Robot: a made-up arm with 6 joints.
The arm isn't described. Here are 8 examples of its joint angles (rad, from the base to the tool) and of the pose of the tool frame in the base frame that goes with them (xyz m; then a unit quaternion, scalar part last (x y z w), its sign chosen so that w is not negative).
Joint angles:
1: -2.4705 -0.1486 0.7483 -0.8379 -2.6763 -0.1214
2: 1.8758 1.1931 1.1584 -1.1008 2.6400 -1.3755
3: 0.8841 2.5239 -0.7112 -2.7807 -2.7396 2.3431
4: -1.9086 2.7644 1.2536 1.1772 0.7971 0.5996
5: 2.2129 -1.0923 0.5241 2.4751 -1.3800 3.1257
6: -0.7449 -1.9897 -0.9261 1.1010 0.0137 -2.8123
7: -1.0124 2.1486 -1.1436 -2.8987 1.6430 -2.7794
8: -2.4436 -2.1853 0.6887 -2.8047 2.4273 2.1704
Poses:
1: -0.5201 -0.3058 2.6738 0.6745 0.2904 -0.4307 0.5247
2: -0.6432 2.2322 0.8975 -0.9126 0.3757 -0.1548 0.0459
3: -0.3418 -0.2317 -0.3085 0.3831 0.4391 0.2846 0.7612
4: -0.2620 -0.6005 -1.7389 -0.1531 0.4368 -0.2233 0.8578
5: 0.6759 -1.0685 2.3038 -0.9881 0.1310 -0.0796 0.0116
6: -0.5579 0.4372 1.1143 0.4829 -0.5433 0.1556 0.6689
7: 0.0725 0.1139 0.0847 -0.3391 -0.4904 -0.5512 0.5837
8: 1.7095 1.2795 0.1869 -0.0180 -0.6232 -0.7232 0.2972
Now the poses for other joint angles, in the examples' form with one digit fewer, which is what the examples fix.
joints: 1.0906 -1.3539 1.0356 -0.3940 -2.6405 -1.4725
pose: -0.842 -1.868 1.669 0.371 0.422 0.431 0.706
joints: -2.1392 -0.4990 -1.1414 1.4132 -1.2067 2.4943
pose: -0.221 -0.309 1.112 0.016 0.730 0.640 0.240
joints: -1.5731 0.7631 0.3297 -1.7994 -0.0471 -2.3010
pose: 0.024 -1.866 0.909 -0.557 0.667 -0.184 0.461
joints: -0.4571 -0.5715 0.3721 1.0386 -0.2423 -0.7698
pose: -0.123 -0.010 2.639 -0.160 -0.354 -0.348 0.854
